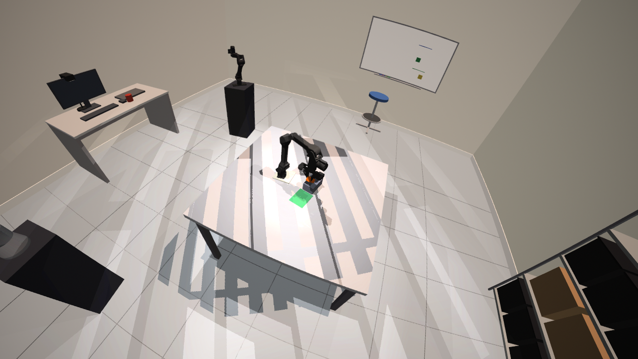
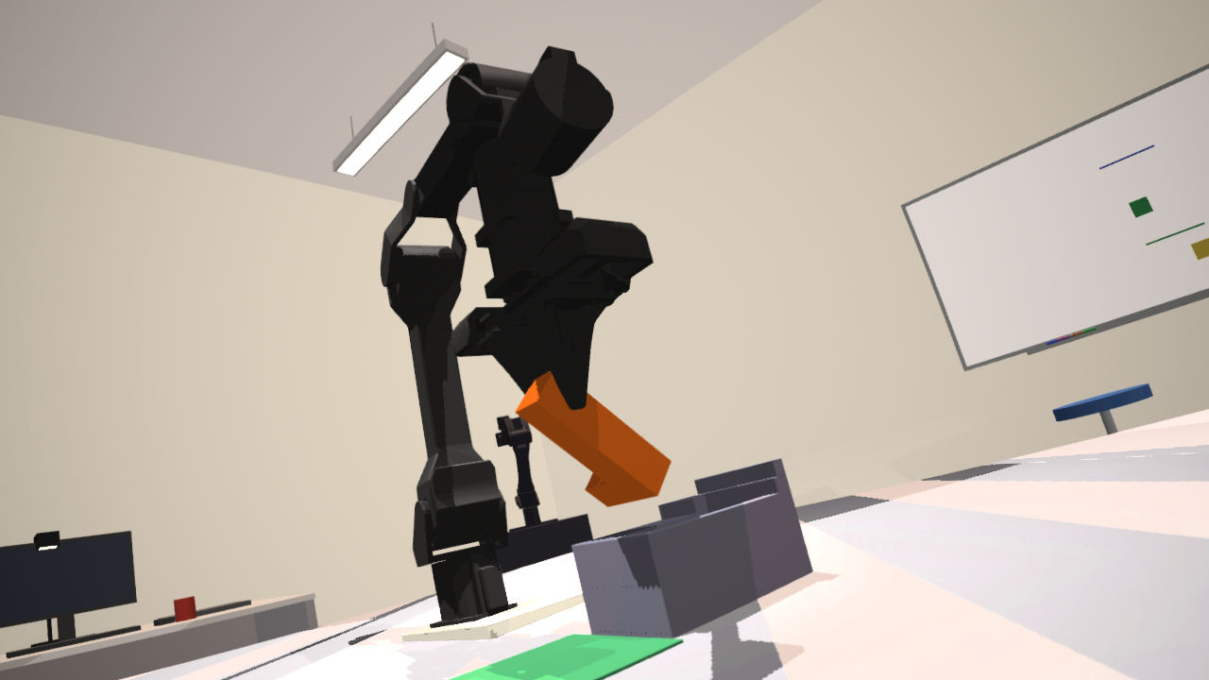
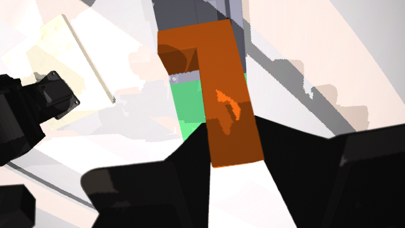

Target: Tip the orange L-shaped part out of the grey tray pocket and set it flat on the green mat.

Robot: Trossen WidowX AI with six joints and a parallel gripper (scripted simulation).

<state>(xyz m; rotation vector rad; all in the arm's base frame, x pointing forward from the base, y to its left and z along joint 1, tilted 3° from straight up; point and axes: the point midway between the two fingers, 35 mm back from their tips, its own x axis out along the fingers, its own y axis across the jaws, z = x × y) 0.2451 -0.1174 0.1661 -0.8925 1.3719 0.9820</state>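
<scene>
Now: gripper tip 30 mm past the green mat, 60 mm to the left of it and 170 mm above it. From my gripper tip the other things lie so: orange L-shaped part: 40 mm to the left, 30 mm below.
</scene>
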